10 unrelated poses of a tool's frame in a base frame.
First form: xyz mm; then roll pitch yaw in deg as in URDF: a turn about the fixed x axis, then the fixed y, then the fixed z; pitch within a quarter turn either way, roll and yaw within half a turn.
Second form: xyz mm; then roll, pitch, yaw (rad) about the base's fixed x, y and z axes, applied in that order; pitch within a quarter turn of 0, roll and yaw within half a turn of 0. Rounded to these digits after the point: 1 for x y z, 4 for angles.
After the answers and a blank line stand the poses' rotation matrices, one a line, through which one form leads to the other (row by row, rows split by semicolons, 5 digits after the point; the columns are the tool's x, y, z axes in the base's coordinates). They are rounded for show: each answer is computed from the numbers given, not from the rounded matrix.
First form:
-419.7 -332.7 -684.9 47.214 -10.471 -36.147
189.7 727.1 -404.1 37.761 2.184 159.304
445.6 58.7 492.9 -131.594 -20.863 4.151
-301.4 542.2 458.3 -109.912 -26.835 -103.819
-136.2 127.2 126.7 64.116 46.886 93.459
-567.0 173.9 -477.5 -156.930 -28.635 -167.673
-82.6 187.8 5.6 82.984 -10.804 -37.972
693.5 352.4 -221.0 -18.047 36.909 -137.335
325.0 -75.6 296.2 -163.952 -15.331 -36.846
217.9 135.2 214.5 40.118 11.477 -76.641
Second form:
-419.7 -332.7 -684.9 0.8240 -0.1828 -0.6309
189.7 727.1 -404.1 0.6591 0.0381 2.7804
445.6 58.7 492.9 -2.2967 -0.3641 0.0724
-301.4 542.2 458.3 -1.9183 -0.4684 -1.8120
-136.2 127.2 126.7 1.1190 0.8183 1.6312
-567.0 173.9 -477.5 -2.7389 -0.4998 -2.9264
-82.6 187.8 5.6 1.4483 -0.1886 -0.6627
693.5 352.4 -221.0 -0.3150 0.6442 -2.3969
325.0 -75.6 296.2 -2.8615 -0.2676 -0.6431
217.9 135.2 214.5 0.7002 0.2003 -1.3376

0.79406 0.29297 -0.53258; -0.58004 0.62718 -0.51981; 0.18174 0.72167 0.66795
-0.93479 -0.30123 0.18823; 0.35315 -0.73131 0.58350; -0.03811 0.61192 0.79000
0.93198 0.31370 0.18166; 0.06764 -0.64283 0.76302; 0.35613 -0.69883 -0.62032
-0.21313 -0.43210 0.87628; -0.86648 -0.33080 -0.37387; 0.45142 -0.83897 -0.30390
-0.04124 -0.47538 0.87881; 0.68221 0.62923 0.37238; -0.73000 0.61489 0.29836
-0.85746 -0.37988 -0.34708; -0.18738 0.85872 -0.47695; 0.47923 -0.34393 -0.80750
0.77434 -0.07151 -0.62872; -0.60437 0.21076 -0.76832; 0.18745 0.97492 0.11998
-0.58796 0.78118 -0.20992; -0.54189 -0.57307 -0.61478; -0.60055 -0.24771 0.76025
0.77177 -0.51781 0.36911; -0.57833 -0.81289 0.06885; 0.26439 -0.26661 -0.92683
0.22643 0.77365 -0.59177; -0.95349 0.05195 -0.29692; -0.19897 0.63148 0.74943

